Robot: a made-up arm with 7 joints.
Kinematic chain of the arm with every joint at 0, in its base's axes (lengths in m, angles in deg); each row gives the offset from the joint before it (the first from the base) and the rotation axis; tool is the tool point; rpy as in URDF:
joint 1: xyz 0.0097 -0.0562 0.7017 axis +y
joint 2: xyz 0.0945 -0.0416 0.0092 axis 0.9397 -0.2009 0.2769
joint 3: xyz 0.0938 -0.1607 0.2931 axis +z
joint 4: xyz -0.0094 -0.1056 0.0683 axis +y
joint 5: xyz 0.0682 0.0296 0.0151 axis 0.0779 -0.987 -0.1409
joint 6: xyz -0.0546 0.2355 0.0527 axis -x
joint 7: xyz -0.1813 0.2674 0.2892 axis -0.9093 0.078 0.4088
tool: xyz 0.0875 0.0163 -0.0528 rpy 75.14 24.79 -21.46
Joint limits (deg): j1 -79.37..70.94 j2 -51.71..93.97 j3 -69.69..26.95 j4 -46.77..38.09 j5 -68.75..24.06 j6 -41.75..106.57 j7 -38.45..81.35
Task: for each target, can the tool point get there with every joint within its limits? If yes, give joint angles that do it. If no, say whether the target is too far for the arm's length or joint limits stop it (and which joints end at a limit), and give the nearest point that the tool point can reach.
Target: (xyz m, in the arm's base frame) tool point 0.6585 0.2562 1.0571
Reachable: yes | joints 28.99 -17.33 -48.16 -14.14 -4.54 -19.09 47.94
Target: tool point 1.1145 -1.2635 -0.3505
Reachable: no: too far | nearest point 0.5587 -0.7285 0.1788 | short by 0.936 m
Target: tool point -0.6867 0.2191 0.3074
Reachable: no: joint limits stop it (at a limit: joint 1, joint 3, joint 4, joint 7) | nearest point -0.5634 0.1244 0.5600 | short by 0.297 m
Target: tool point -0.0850 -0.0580 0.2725
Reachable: no: joint limits stop it (at a limit: joint 1, joint 2, joint 5, joint 7) | nearest point 0.0465 -0.0020 0.3258 | short by 0.153 m
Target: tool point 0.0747 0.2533 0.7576
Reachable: yes | joints 17.31 -34.18 9.24 2.74 -11.60 78.91 -8.77
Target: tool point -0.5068 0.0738 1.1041
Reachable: yes | joints -60.03 18.99 18.27 28.88 -53.19 20.19 20.17
